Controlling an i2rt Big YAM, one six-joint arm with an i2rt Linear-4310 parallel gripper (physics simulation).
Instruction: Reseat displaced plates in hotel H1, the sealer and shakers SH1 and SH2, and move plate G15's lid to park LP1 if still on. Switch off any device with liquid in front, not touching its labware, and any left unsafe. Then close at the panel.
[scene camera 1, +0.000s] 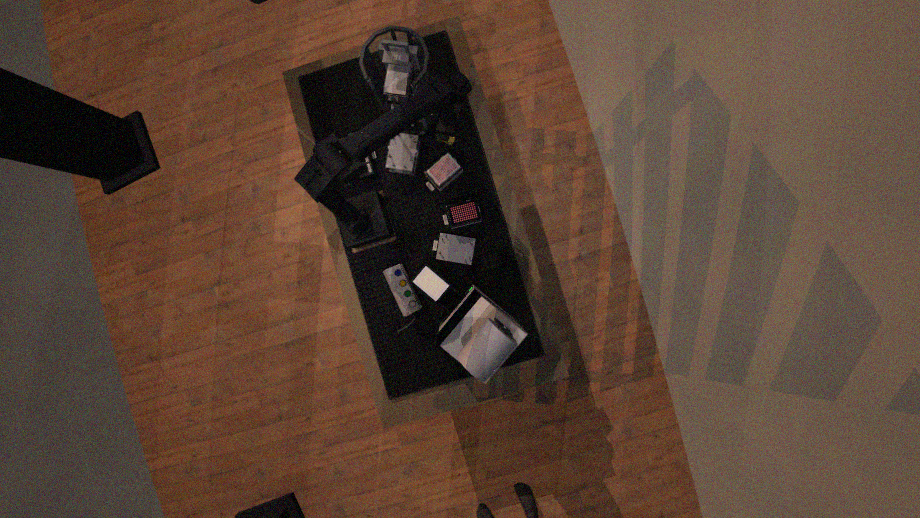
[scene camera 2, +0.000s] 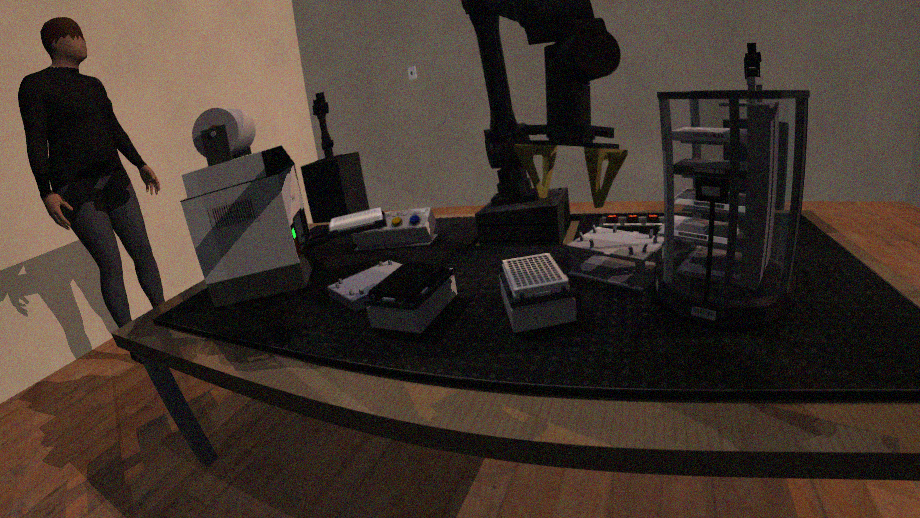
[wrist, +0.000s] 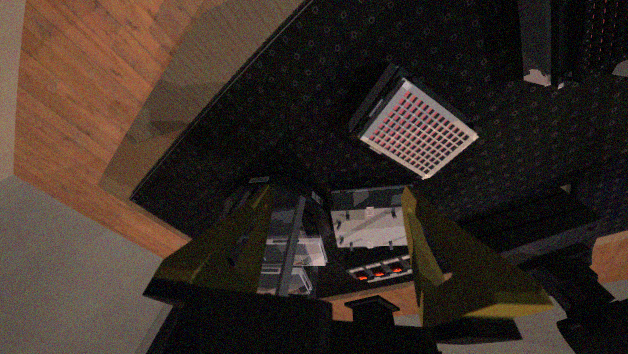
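Seen in the pictures: gripper, between the fingertips: (scene camera 1: 453, 133) (scene camera 2: 569, 202) (wrist: 334, 190); arm's base, origin of its link: (scene camera 1: 360, 224) (scene camera 2: 517, 199) (wrist: 548, 262).
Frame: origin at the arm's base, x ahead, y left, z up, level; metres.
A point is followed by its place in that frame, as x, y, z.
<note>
My gripper (scene camera 2: 571, 200) @[0.512, 0.147, 0.117] (wrist: 334, 190) @[0.512, 0.147, 0.117] is open and empty, high above the table between the hotel-like caged rack (scene camera 2: 668, 193) @[0.439, 0.299, 0.105] (wrist: 292, 245) @[0.433, 0.296, 0.066] and the arm's base. Several plates sit on the rack's levels; glare and posts hide their seating. A pale well plate with pink wells (scene camera 1: 443, 169) @[0.427, 0.079, -0.016] (scene camera 2: 535, 273) @[0.441, 0.084, -0.011] (wrist: 419, 129) @[0.437, 0.073, -0.012] sits on a grey block. A plate with red wells (scene camera 1: 464, 212) @[0.436, -0.132, -0.011] sits in a dark block. Two pegged white platforms, one (scene camera 1: 402, 152) @[0.291, 0.225, -0.020] (scene camera 2: 618, 239) @[0.280, 0.232, -0.020] (wrist: 370, 227) @[0.301, 0.234, -0.020] near the rack and one (scene camera 1: 455, 249) @[0.335, -0.261, -0.056] (scene camera 2: 363, 283) @[0.361, -0.268, -0.056], carry no plate. The sealer-like box (scene camera 1: 482, 341) @[0.309, -0.562, 0.363] (scene camera 2: 247, 218) @[0.388, -0.515, 0.116] shows a green light. Labels are unreadable.
A button panel (scene camera 1: 402, 289) @[0.055, -0.332, -0.012] (scene camera 2: 394, 238) @[0.071, -0.321, -0.060] stands beside a white slab (scene camera 1: 430, 283) @[0.186, -0.355, 0.040] (scene camera 2: 356, 220) @[0.221, -0.335, 0.039]. A strip with red-lit switches (scene camera 2: 632, 218) @[0.115, 0.282, -0.031] (wrist: 379, 274) @[0.101, 0.334, -0.031] lies behind the nearer platform. A person (scene camera 2: 70, 122) stands beyond the table's sealer end.
</note>
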